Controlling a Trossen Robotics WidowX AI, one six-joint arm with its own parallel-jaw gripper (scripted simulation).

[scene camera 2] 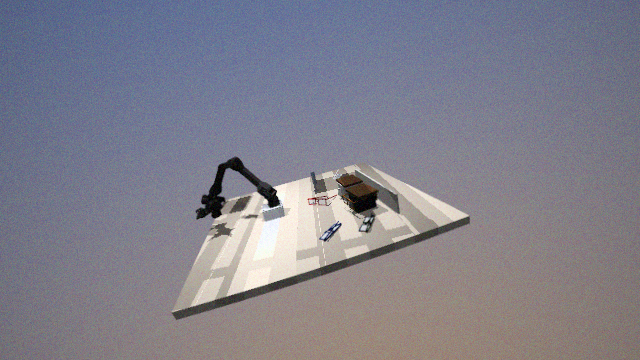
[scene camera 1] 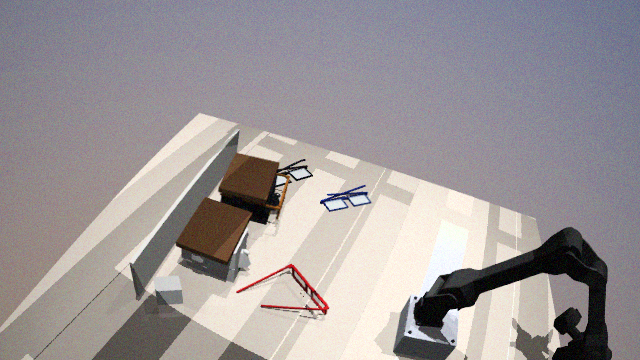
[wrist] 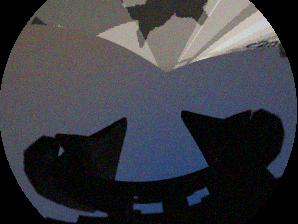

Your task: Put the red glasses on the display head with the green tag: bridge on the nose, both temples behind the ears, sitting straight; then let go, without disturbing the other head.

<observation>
The gripper (wrist: 154, 117) is open, with nothing in its grasp. Also in view: a grey block (scene camera 1: 168, 289) and a grey panel (scene camera 1: 146, 261).
The wrist view misses the grey block: it is out of frame.
</observation>
